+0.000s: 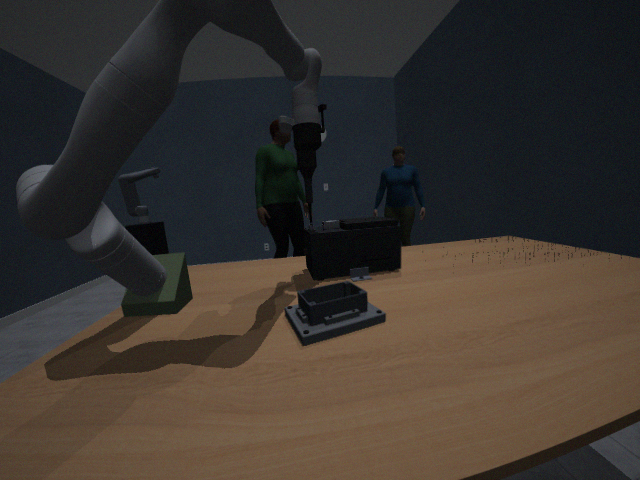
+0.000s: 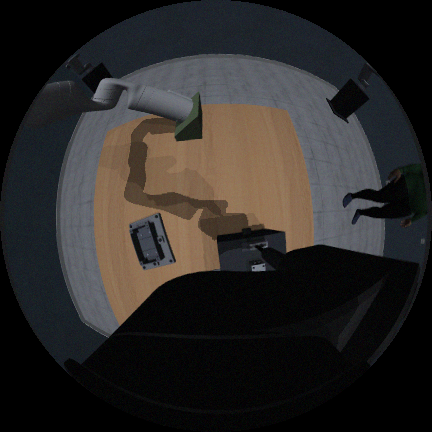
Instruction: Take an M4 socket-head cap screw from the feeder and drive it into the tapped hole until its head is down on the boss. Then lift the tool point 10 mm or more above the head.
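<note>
The black screw feeder (image 1: pixel 354 253) (image 2: pixel 232 255) stands on the table, with a small light block (image 1: pixel 330 224) (image 2: pixel 258 266) on its top. My screwdriver (image 1: pixel 311 223) (image 2: pixel 257 247) points down, its thin tip at the feeder's top near the pickup plate. Whether the tip touches a screw or carries one is too small and dark to tell. A dark open box-shaped housing (image 1: pixel 333 305) (image 2: pixel 146 243) sits on a grey base plate (image 1: pixel 347 328) (image 2: pixel 168 251), apart from the feeder. The tapped hole and its boss cannot be made out.
A small grey bracket (image 1: pixel 360 274) stands before the feeder. The arm's base sits on a green wedge block (image 1: pixel 180 286) (image 2: pixel 195 128) at the table's edge. A person in green (image 1: pixel 277 175) (image 2: pixel 416 192) and one in blue (image 1: pixel 400 183) stand beyond the wooden table (image 1: pixel 439 361) (image 2: pixel 250 160).
</note>
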